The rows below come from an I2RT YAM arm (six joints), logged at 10 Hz.
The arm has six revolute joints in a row. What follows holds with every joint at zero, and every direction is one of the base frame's.
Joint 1 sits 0.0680 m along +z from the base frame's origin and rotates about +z.
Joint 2 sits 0.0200 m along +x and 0.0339 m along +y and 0.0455 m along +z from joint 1 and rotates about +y.
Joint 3 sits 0.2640 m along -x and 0.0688 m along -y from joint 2 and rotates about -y.
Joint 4 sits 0.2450 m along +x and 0.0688 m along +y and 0.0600 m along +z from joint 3 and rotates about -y.
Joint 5 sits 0.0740 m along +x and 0.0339 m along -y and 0.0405 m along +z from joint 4 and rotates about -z.
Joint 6 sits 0.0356 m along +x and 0.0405 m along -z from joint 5 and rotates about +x.
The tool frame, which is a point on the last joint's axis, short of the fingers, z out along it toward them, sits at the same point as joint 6; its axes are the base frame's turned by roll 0.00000, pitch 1.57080 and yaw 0.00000 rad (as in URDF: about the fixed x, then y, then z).
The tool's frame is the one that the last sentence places.
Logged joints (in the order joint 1, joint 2, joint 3, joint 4, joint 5, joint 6), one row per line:
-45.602 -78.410 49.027 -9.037 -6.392 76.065
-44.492 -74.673 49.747 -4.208 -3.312 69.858
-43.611 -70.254 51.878 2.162 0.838 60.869
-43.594 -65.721 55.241 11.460 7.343 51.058
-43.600 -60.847 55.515 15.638 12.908 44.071
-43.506 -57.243 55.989 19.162 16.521 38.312
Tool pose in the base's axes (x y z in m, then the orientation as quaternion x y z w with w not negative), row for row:
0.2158 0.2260 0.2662 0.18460 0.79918 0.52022 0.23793
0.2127 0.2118 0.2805 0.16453 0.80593 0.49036 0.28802
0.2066 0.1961 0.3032 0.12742 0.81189 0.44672 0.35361
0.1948 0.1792 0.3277 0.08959 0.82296 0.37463 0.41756
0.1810 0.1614 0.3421 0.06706 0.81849 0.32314 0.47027
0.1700 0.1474 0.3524 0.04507 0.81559 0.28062 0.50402
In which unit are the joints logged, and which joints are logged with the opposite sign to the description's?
The joints are logged in degrees. Opposite sign: joint 1, joint 2, joint 4.
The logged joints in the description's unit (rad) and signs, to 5 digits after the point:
0.79591 1.36851 0.85568 0.15773 -0.11156 1.32758
0.77653 1.30329 0.86825 0.07344 -0.05781 1.21925
0.76116 1.22616 0.90544 -0.03773 0.01463 1.06236
0.76086 1.14705 0.96414 -0.20001 0.12816 0.89113
0.76096 1.06198 0.96892 -0.27293 0.22529 0.76918
0.75932 0.99908 0.97719 -0.33444 0.28835 0.66867

